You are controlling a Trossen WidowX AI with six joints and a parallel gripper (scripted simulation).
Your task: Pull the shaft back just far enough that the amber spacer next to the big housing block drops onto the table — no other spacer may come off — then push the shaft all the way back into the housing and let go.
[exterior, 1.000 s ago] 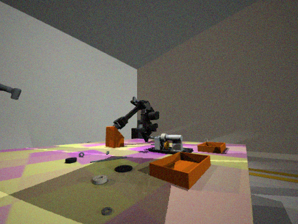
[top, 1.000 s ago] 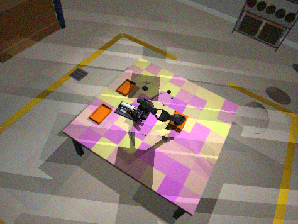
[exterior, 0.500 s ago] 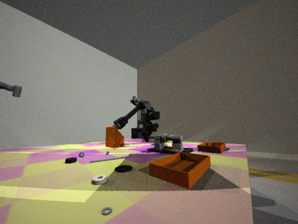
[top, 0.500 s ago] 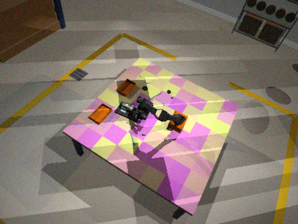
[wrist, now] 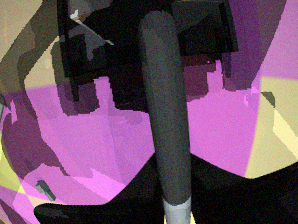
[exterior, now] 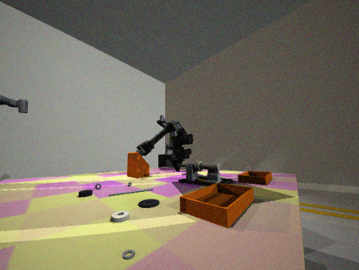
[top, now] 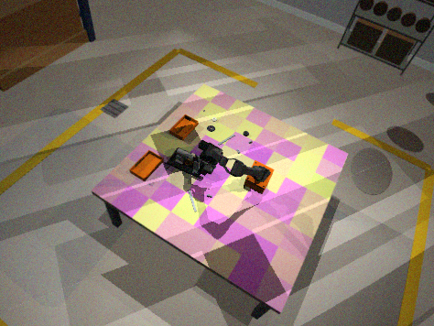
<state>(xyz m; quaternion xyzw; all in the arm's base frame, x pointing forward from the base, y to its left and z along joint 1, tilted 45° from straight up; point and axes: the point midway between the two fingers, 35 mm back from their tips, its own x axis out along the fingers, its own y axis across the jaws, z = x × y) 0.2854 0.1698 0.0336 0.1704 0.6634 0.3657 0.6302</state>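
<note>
Right now the grey shaft is 6 cm ahead of my gripper tip, 3 cm above it and 2 cm to the left of it. The rest, counted from my gripper tip: black disc (31 cm to the right, 25 cm ahead, 4 cm below); amber spacer (16 cm ahead, 4 cm to the left, 3 cm below).
</note>
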